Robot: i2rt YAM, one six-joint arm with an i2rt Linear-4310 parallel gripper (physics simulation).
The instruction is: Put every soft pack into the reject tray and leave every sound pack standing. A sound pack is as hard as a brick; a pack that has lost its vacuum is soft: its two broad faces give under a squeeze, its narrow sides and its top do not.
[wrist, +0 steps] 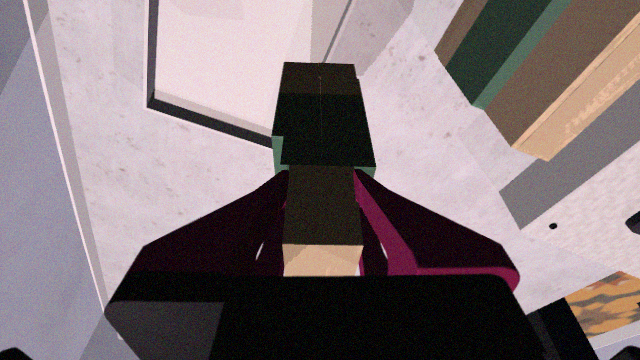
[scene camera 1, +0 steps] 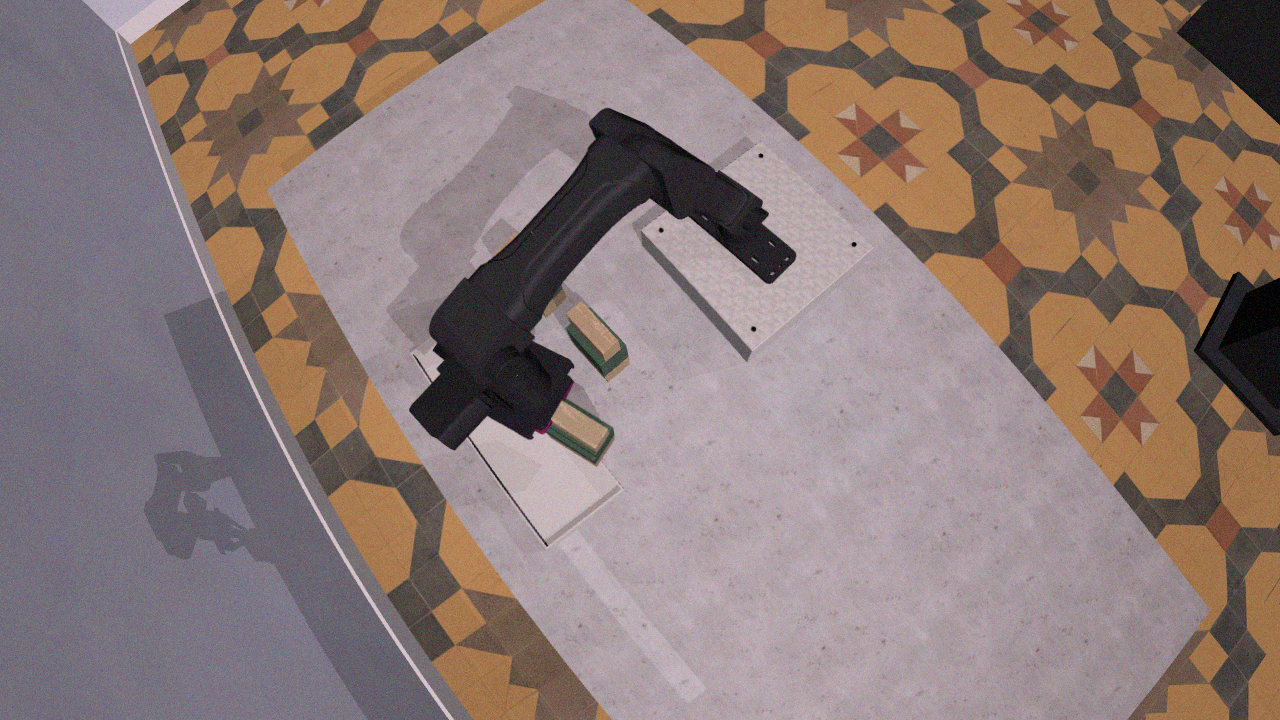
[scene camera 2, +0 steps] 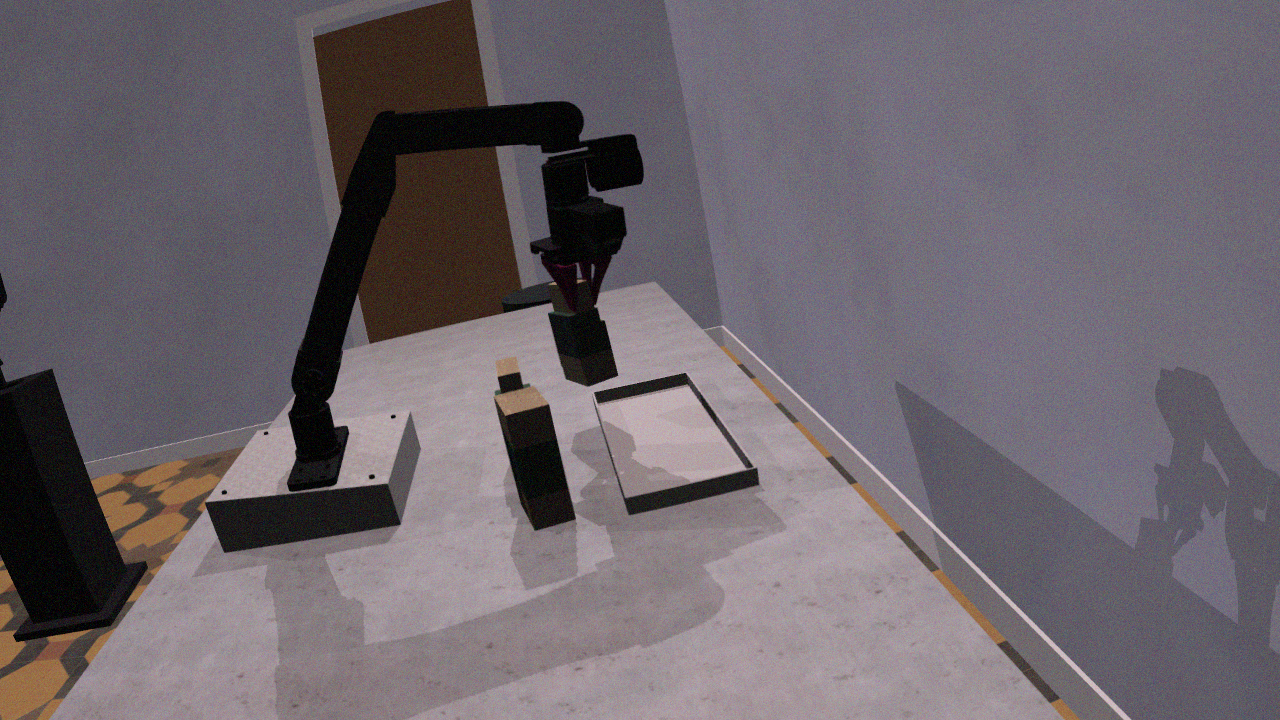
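Where they show: gripper, between the fingertips: (wrist: 321, 181) (scene camera 1: 553, 411) (scene camera 2: 583, 307); arm's base, origin of its link: (scene camera 1: 737, 232) (scene camera 2: 320, 459).
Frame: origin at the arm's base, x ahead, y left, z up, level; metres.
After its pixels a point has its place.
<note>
My gripper (scene camera 1: 554, 411) @(x 0.408, y 0.043, z 0.110 m) (scene camera 2: 583, 300) @(x 0.408, y 0.043, z 0.110 m) (wrist: 321, 181) @(x 0.408, y 0.043, z 0.110 m) is shut on the upper part of a tan pack with a dark green band (scene camera 1: 581, 428) @(x 0.397, y 0.092, z 0.142 m) (scene camera 2: 581, 335) @(x 0.397, y 0.033, z 0.075 m) (wrist: 325, 130) @(x 0.409, y 0.036, z 0.080 m). The pack hangs upright in the air near the long side of the white reject tray (scene camera 1: 559, 514) @(x 0.512, y 0.120, z -0.065 m) (scene camera 2: 693, 490) @(x 0.450, y -0.242, z -0.056 m) (wrist: 212, 122) @(x 0.496, y 0.152, z -0.058 m), and no floor of the tray is seen touching it. A second banded pack (scene camera 1: 597, 338) @(x 0.294, y -0.002, z 0.072 m) (scene camera 2: 508, 368) @(x 0.290, y -0.033, z 0.072 m) stands on the table between the tray and the arm's base. A third pack (scene camera 1: 554, 301) @(x 0.286, y -0.136, z -0.041 m) (scene camera 2: 537, 447) @(x 0.296, y -0.216, z 0.028 m) stands beside it, partly hidden by the arm in scene camera 1. A banded pack (wrist: 520, 65) @(x 0.304, y -0.013, z 0.032 m) shows at the wrist view's upper right.
The arm's pale base block (scene camera 1: 805, 259) @(x -0.040, y 0.111, z 0.006 m) (scene camera 2: 308, 519) @(x -0.017, y -0.107, z -0.040 m) stands across from the tray. A grey wall (scene camera 1: 107, 358) (scene camera 2: 984, 223) runs along the tray side of the table. A dark pedestal (scene camera 2: 62, 510) stands on the floor beyond the base side.
</note>
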